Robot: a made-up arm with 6 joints.
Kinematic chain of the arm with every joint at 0, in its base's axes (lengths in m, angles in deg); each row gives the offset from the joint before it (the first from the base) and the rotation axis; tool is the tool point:
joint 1: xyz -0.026 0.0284 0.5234 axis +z
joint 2: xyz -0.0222 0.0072 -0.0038 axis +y
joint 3: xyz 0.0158 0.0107 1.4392 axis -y
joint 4: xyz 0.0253 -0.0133 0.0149 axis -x
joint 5: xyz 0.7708 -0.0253 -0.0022 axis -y
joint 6: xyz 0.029 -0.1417 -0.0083 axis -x
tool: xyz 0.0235 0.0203 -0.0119
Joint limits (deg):
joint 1: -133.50..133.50
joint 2: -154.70..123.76
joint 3: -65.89..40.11
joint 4: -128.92..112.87
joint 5: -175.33..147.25
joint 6: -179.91..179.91
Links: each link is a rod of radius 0.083 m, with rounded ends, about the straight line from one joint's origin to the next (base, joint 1, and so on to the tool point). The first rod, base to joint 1, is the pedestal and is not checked.
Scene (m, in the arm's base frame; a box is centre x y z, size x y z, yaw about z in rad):
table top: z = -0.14
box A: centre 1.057 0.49 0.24 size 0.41 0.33 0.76 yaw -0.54
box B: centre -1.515 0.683 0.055 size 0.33 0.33 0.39 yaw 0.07
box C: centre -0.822 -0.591 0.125 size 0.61 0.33 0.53 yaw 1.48
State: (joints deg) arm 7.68 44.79 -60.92 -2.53 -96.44 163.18
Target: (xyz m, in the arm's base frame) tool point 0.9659 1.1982 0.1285
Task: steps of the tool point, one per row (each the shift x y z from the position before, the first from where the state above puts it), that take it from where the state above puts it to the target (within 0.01 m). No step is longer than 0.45 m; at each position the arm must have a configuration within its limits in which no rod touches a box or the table.
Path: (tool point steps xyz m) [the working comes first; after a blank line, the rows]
Joints at the target: 56.90 73.92 -4.51 11.11 -94.03 164.35
Straight joint move there: touches box A.

1: 0.1096 0.2247 0.1750
2: -0.0167 0.2316 0.2948
3: -0.1703 0.1263 0.3727
4: 0.1546 0.2245 -0.2018
5: 0.1123 0.1928 -0.2655
6: 0.0642 0.1464 -0.3160
7: 0.0132 0.0872 -0.3502
8: -0.0368 0.0179 -0.3651

